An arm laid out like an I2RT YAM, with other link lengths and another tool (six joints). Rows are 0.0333 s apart.
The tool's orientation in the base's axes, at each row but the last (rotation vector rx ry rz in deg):
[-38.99, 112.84, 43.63]
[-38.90, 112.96, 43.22]
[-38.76, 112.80, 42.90]
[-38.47, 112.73, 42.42]
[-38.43, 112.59, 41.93]
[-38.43, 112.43, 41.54]
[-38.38, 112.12, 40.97]
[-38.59, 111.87, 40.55]
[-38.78, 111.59, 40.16]
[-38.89, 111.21, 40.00]
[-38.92, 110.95, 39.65]
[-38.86, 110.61, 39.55]
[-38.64, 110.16, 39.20]
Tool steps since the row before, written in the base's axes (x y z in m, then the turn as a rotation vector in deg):
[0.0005, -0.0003, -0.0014, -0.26, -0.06, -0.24]
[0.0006, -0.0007, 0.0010, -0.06, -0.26, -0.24]
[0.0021, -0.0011, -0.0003, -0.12, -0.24, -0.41]
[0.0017, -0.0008, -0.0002, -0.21, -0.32, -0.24]
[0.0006, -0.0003, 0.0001, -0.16, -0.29, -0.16]
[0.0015, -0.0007, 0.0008, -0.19, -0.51, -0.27]
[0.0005, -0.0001, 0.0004, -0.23, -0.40, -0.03]
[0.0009, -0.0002, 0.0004, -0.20, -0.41, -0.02]
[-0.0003, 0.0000, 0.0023, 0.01, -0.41, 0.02]
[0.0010, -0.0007, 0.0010, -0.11, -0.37, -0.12]
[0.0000, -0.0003, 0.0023, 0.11, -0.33, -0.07]
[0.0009, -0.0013, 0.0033, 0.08, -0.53, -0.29]
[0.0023, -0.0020, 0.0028, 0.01, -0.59, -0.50]
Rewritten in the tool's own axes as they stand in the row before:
[0.0011, -0.0009, 0.0006, 0.34, 0.09, -0.08]
[-0.0010, -0.0006, -0.0006, 0.28, -0.19, -0.12]
[-0.0005, -0.0023, 0.0005, 0.45, -0.17, -0.07]
[-0.0005, -0.0018, 0.0004, 0.36, -0.12, -0.25]
[-0.0003, -0.0006, 0.0001, 0.26, -0.12, -0.23]
[-0.0012, -0.0013, 0.0000, 0.41, -0.27, -0.36]
[-0.0006, -0.0003, 0.0001, 0.19, -0.12, -0.40]
[-0.0007, -0.0007, 0.0002, 0.17, -0.14, -0.40]
[-0.0019, 0.0007, -0.0011, 0.05, -0.28, -0.29]
[-0.0012, -0.0010, -0.0003, 0.22, -0.20, -0.28]
[-0.0020, 0.0002, -0.0011, 0.08, -0.32, -0.14]
[-0.0031, -0.0009, -0.0017, 0.32, -0.47, -0.21]
[-0.0031, -0.0025, -0.0011, 0.55, -0.50, -0.21]

